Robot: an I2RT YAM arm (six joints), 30 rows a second.
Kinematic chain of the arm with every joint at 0, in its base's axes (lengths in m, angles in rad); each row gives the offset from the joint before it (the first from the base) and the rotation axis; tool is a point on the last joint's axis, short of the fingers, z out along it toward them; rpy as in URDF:
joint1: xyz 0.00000 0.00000 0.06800 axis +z
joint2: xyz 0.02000 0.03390 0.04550 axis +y
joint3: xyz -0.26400 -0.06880 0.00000 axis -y
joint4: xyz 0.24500 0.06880 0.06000 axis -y
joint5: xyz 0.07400 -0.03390 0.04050 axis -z
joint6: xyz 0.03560 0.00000 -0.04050 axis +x
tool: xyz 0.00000 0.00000 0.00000 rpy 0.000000 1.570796 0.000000
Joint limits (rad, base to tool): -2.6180..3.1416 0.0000..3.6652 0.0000..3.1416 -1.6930..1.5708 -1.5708..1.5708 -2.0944..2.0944
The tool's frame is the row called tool.
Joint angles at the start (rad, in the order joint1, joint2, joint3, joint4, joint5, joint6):
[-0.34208 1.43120 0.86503 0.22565 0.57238 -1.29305]
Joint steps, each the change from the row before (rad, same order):
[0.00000 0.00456 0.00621 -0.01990 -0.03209 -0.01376]
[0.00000 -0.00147 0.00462 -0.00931 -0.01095 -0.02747]
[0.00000 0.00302 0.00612 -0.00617 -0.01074 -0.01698]
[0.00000 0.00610 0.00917 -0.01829 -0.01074 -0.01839]
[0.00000 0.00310 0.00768 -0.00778 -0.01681 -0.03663]
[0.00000 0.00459 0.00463 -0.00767 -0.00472 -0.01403]
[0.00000 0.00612 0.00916 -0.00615 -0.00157 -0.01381]
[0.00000 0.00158 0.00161 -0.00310 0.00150 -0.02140]
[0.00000 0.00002 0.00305 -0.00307 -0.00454 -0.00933]
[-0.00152 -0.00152 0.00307 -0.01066 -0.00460 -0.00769]
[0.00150 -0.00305 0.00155 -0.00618 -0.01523 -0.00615]
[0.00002 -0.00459 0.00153 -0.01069 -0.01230 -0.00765]
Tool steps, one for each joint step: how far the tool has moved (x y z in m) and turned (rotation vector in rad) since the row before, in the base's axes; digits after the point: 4 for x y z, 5 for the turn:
[0.0015 0.0005 -0.0014 0.00857 0.02403 0.03415]
[0.0003 0.0003 0.0010 -0.01142 0.02235 0.01858]
[0.0011 -0.0001 0.0005 -0.00547 0.01422 0.01527]
[0.0015 -0.0002 -0.0006 -0.00224 0.02654 0.01584]
[0.0014 0.0001 0.0008 -0.01525 0.02745 0.02758]
[0.0010 -0.0002 -0.0006 -0.00436 0.01664 0.00905]
[0.0017 -0.0005 0.0006 -0.00686 0.01259 0.00612]
[0.0002 -0.0001 -0.0002 -0.01262 0.01835 0.00591]
[0.0003 0.0000 0.0007 -0.00405 0.00609 0.00738]
[-0.0004 -0.0002 0.0004 -0.00100 0.01057 0.00538]
[0.0001 0.0010 0.0008 0.00236 0.00379 0.01766]
[-0.0006 0.0006 0.0008 0.00131 0.00796 0.01403]

